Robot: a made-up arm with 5 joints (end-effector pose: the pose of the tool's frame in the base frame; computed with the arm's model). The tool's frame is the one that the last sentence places.
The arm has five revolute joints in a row. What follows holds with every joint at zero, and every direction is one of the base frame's.
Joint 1 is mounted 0.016 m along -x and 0.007 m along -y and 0.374 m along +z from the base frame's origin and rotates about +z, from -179.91 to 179.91 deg.
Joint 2 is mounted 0.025 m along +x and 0.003 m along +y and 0.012 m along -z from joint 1 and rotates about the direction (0, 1, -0.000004), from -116.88 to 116.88 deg.
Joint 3 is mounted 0.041 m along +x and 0.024 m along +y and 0.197 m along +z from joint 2 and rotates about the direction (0, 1, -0.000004), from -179.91 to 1.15 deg.
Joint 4 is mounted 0.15 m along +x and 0.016 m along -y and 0.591 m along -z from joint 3 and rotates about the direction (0, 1, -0.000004), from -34.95 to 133.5 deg.
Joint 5 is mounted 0.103 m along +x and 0.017 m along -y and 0.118 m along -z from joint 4 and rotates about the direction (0, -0.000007, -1), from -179.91 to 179.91 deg.
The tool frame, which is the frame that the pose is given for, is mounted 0.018 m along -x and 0.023 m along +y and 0.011 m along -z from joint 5; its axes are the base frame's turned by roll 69.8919, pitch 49.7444 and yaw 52.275 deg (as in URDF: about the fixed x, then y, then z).
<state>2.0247 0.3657 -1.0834 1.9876 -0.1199</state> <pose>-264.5 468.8 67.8 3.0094 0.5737 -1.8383</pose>
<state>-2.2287 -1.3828 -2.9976 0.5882 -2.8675</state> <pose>531.1 754.9 523.4 -0.7282 -1.1722 2.3564</pose>
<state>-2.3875 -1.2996 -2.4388 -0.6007 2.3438</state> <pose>545.0 532.5 782.9 -0.6988 -0.1960 1.4649</pose>
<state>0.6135 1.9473 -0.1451 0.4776 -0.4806</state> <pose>-480.8 -326.9 267.0 -2.8816 -0.4226 2.9834</pose>
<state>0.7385 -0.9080 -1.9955 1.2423 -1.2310</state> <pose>1.9 -11.4 1211.9 -0.8627 0.2836 1.3398</pose>
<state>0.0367 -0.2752 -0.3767 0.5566 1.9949</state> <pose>615.3 17.1 68.0 1.3433 0.8196 -0.9535</pose>
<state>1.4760 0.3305 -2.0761 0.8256 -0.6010</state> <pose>59.9 821.3 767.2 0.1417 0.4476 2.2735</pose>
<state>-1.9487 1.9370 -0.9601 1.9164 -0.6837</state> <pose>100.9 286.1 -95.1 -2.2981 -0.8387 -0.1181</pose>
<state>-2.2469 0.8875 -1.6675 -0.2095 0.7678</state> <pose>-556.2 -717.2 157.7 1.0983 -0.1156 -2.1530</pose>
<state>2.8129 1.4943 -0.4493 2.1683 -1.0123</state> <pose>248.0 -87.5 43.8 -1.8208 -0.8408 -2.3295</pose>
